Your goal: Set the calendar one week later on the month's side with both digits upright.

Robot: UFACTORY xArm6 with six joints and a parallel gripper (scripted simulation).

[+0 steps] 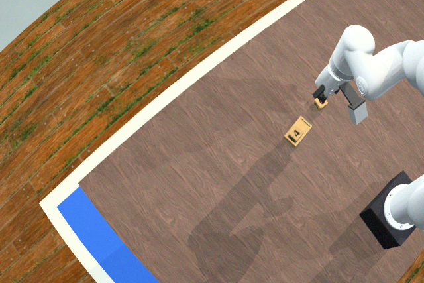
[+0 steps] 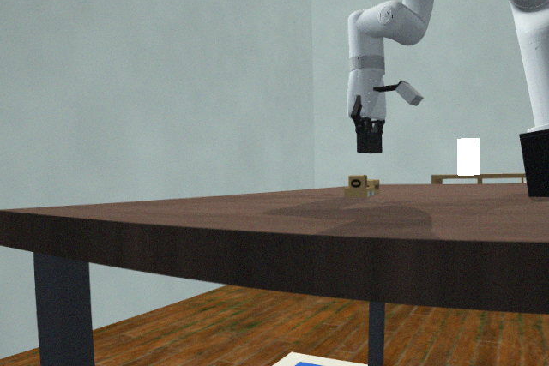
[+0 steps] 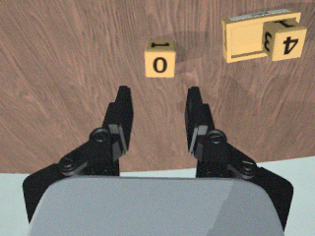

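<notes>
My hand is 90 mm above the wooden cube. The rest, counted from my hand: tray (110 mm to the left, 100 mm below).
</notes>
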